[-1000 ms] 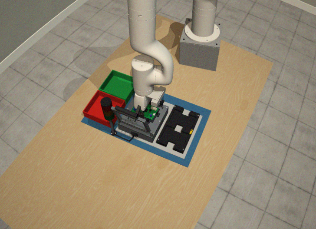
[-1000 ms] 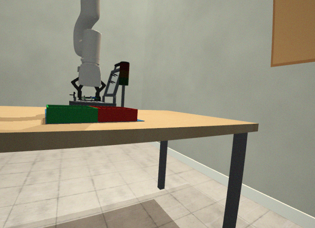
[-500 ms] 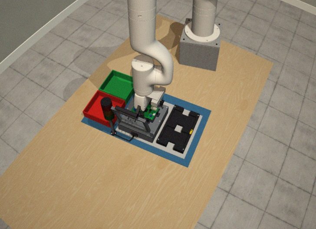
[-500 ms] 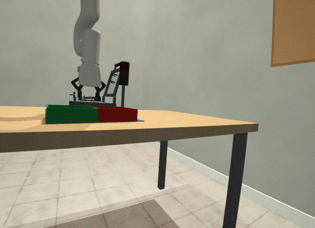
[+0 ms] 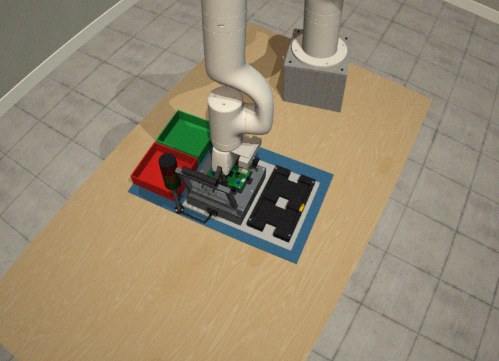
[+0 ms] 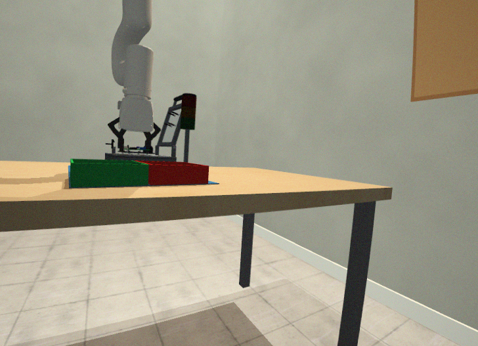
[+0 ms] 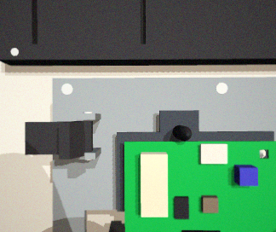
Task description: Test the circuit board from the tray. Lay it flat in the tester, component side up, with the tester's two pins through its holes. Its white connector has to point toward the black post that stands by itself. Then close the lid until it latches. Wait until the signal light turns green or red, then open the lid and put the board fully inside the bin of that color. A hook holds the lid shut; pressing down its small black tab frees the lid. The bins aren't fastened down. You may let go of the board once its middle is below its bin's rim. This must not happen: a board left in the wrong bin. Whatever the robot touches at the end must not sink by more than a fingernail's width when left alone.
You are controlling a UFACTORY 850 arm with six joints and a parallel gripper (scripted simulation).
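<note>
Now: hand right at the green circuit board. From my hand the other things lie so: clear lid (120 mm ahead, 100 mm above, 20 mm to the left); latch hook (70 mm behind, 50 mm to the left, 10 mm above); red bin (190 mm to the right, 80 mm ahead, 70 mm below).
</note>
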